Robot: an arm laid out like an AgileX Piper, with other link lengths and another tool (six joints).
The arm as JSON. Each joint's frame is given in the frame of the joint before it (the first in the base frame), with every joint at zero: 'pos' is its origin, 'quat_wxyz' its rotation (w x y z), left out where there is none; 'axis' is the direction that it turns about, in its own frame. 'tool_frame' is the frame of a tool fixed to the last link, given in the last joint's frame.
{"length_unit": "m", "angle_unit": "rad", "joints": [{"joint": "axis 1", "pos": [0.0, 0.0, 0.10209], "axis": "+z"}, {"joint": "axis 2", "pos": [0.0, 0.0, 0.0], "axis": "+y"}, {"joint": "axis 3", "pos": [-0.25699, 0.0, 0.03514], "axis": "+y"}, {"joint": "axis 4", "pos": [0.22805, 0.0, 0.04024], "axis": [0.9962, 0.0, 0.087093]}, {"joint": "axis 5", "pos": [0.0, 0.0, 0.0], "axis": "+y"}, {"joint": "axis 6", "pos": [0.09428, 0.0, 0.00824], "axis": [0.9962, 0.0, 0.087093]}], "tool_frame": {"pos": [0.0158, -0.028, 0.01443], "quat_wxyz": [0.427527, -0.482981, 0.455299, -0.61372]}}
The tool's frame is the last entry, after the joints.
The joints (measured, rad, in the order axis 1, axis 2, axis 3, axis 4, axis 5, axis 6), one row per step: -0.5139 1.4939 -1.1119 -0.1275 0.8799 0.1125; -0.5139 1.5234 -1.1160 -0.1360 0.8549 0.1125; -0.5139 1.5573 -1.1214 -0.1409 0.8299 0.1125; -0.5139 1.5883 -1.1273 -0.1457 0.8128 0.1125; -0.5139 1.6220 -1.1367 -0.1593 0.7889 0.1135; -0.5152 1.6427 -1.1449 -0.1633 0.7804 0.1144; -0.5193 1.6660 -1.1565 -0.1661 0.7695 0.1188; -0.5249 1.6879 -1.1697 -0.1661 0.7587 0.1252; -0.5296 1.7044 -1.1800 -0.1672 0.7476 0.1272; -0.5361 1.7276 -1.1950 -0.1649 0.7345 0.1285; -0.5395 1.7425 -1.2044 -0.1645 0.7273 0.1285
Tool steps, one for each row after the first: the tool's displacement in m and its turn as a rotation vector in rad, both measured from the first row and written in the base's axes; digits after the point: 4 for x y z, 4 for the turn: 0.0055 -0.0035 -0.0061 -0.0059 0.0040 0.0057; 0.0115 -0.0070 -0.0134 -0.0071 0.0090 0.0106; 0.0165 -0.0100 -0.0204 -0.0062 0.0179 0.0146; 0.0225 -0.0141 -0.0269 -0.0154 0.0238 0.0221; 0.0257 -0.0165 -0.0308 -0.0158 0.0286 0.0228; 0.0291 -0.0201 -0.0347 -0.0157 0.0291 0.0175; 0.0323 -0.0240 -0.0379 -0.0142 0.0253 0.0076; 0.0349 -0.0273 -0.0401 -0.0162 0.0208 0.0031; 0.0385 -0.0317 -0.0435 -0.0156 0.0149 -0.0036; 0.0408 -0.0343 -0.0458 -0.0156 0.0131 -0.0062
